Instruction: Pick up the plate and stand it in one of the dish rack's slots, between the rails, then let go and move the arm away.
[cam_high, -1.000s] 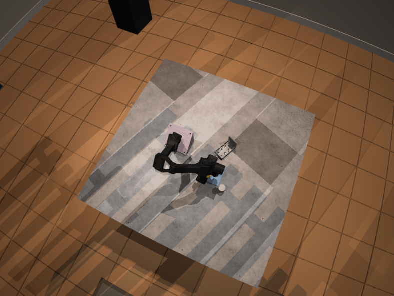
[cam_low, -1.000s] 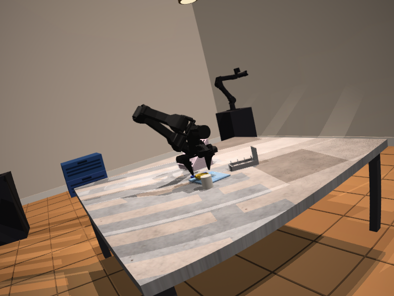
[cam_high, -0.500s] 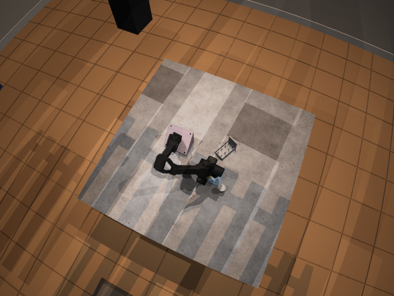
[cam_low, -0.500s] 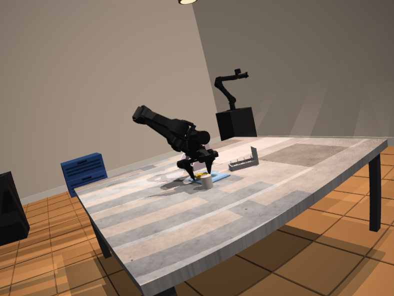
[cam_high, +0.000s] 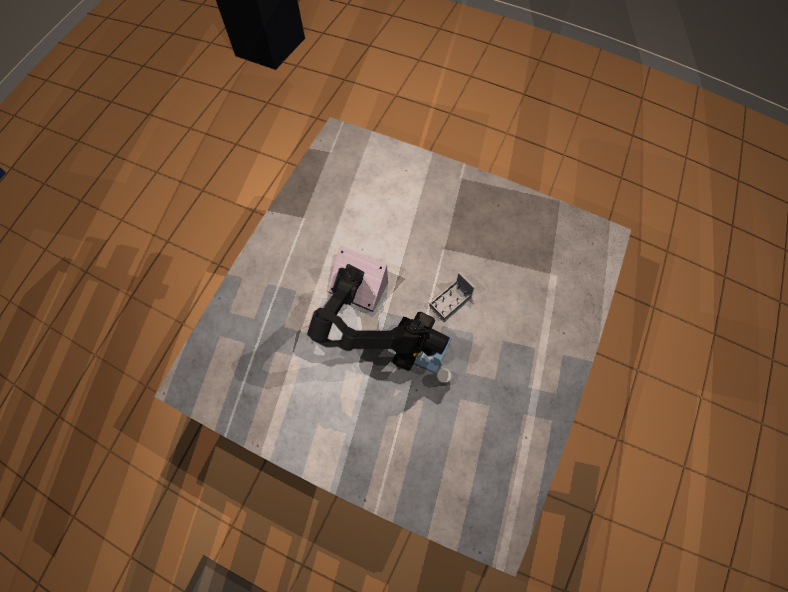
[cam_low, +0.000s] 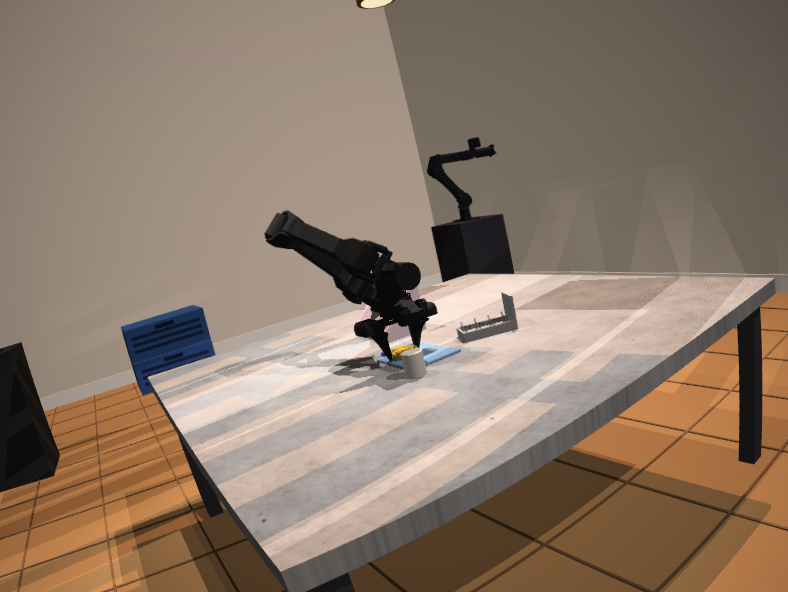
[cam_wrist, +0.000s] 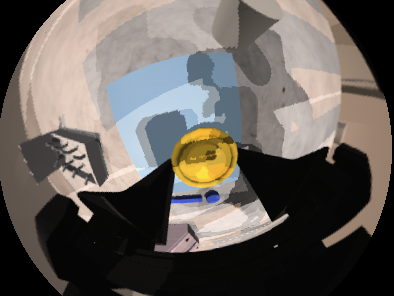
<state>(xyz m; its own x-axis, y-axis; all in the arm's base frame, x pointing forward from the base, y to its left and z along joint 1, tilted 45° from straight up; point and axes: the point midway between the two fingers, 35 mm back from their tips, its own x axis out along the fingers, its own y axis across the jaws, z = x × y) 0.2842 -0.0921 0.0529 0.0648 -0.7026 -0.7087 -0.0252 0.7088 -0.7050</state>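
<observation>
Right now my gripper tip is 2 cm short of the light blue mat and 2 cm to the right of it. From my gripper tip the other things lie so: yellow plate (1 cm above); then blue spoon (8 cm behind, 1 cm to the left); then beige cup (13 cm ahead, 5 cm to the right, 2 cm above).
</observation>
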